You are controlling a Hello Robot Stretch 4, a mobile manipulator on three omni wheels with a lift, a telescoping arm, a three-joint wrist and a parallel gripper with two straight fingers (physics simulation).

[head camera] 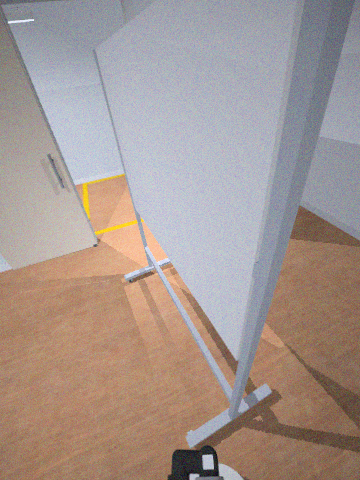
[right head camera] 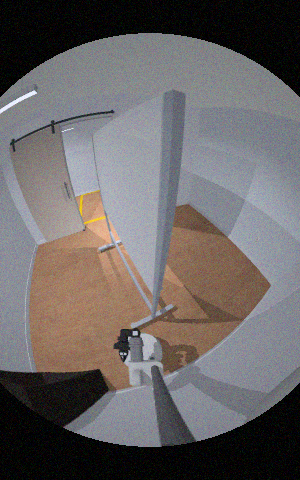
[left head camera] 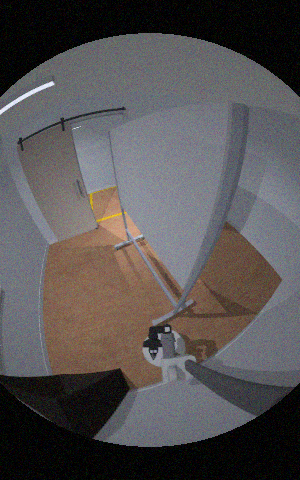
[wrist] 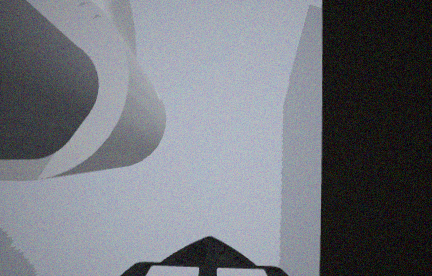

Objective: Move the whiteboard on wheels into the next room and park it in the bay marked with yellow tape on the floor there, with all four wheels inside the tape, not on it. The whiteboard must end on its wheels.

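Places are measured from the robot's base along level axes (x ahead, y left, z up), in centimetres.
Where they show: gripper, fingertip midpoint: (right head camera: pixel 123 361) (left head camera: pixel 153 359) (wrist: pixel 209 258).
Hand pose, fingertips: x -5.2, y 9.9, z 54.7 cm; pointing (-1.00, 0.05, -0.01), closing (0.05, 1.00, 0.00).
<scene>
After its pixels a point has its place.
The whiteboard (head camera: pixel 190 150) {z 136.2, x 63.3, y -1.9 cm} (left head camera: pixel 170 190) {z 129.4, x 60.3, y -3.3 cm} (right head camera: pixel 135 185) {z 135.9, x 53.7, y -6.3 cm} stands upright, its near side edge towards me and its panel running away towards the doorway. Its near foot (head camera: pixel 212 426) {z 7.3, x 33.9, y -3.7 cm} (left head camera: pixel 162 318) {z 7.3, x 32.8, y -1.7 cm} (right head camera: pixel 142 321) {z 7.2, x 33.3, y -3.5 cm} lies just beyond my wrist; its far foot (head camera: pixel 145 271) {z 6.3, x 148.1, y 43.8 cm} is short of the doorway. The wheels are mostly hidden. Yellow tape (head camera: pixel 86 200) {z -2.7, x 322.4, y 161.6 cm} (left head camera: pixel 107 217) {z -3.6, x 237.7, y 93.9 cm} (right head camera: pixel 95 220) {z -3.3, x 238.0, y 92.7 cm} shows on the floor through the doorway; the panel hides part of it. My gripper (left head camera: pixel 153 355) {z 54.7, x -5.2, y 9.9 cm} (right head camera: pixel 123 357) {z 54.7, x -5.2, y 9.9 cm} (wrist: pixel 209 258) {z 54.7, x -5.2, y 9.9 cm} is shut and empty, low on the near side of the whiteboard, apart from it.
A beige sliding door (head camera: pixel 40 165) {z 97.0, x 197.2, y 124.7 cm} (left head camera: pixel 55 185) {z 107.4, x 187.8, y 150.0 cm} (right head camera: pixel 45 185) {z 109.2, x 188.9, y 147.2 cm} stands left of the opening, hung from a black rail (left head camera: pixel 62 121) {z 203.6, x 199.7, y 116.3 cm}. A dark box (left head camera: pixel 75 400) {z 90.6, x -29.2, y 45.9 cm} (right head camera: pixel 55 395) is at the lower left, close to my base. White walls stand left, right and behind.
</scene>
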